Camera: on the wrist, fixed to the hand. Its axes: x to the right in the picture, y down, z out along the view.
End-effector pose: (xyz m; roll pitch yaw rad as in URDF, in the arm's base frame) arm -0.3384 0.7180 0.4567 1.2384 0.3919 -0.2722
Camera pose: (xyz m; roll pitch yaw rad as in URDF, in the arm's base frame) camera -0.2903 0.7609 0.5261 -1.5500 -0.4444 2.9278
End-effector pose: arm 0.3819 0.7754 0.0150 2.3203 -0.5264 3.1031
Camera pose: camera 0.4210 0.8168 0.0907 -2.5652 0.5465 0.0454
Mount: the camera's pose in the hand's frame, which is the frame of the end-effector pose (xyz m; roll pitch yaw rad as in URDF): 0.0056 0.0909 -0.0260 -0.2867 -0.0672 3.1086
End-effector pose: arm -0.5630 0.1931 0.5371 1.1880 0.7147 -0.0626
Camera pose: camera -0.5063 0.2477 0.5898 -1.5229 -0.7692 -3.1345
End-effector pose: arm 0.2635 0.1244 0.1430 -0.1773 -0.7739 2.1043
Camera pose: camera 0.1736 0.1097 0.1171 -0.1501 0.7127 -1.0958
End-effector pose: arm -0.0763 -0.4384 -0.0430 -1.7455 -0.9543 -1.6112
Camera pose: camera -0.1206 -0.5093 -0.0876 1.3655 0.9956 1.4191
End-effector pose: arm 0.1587 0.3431 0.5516 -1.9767 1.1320 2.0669
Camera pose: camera 0.2417 0.3153 0.5154 1.7801 -1.0730 -1.1768
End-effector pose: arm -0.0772 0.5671 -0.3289 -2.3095 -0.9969 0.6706
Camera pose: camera 0.0079 0.5319 -0.3512 1.9729 1.0658 -2.5278
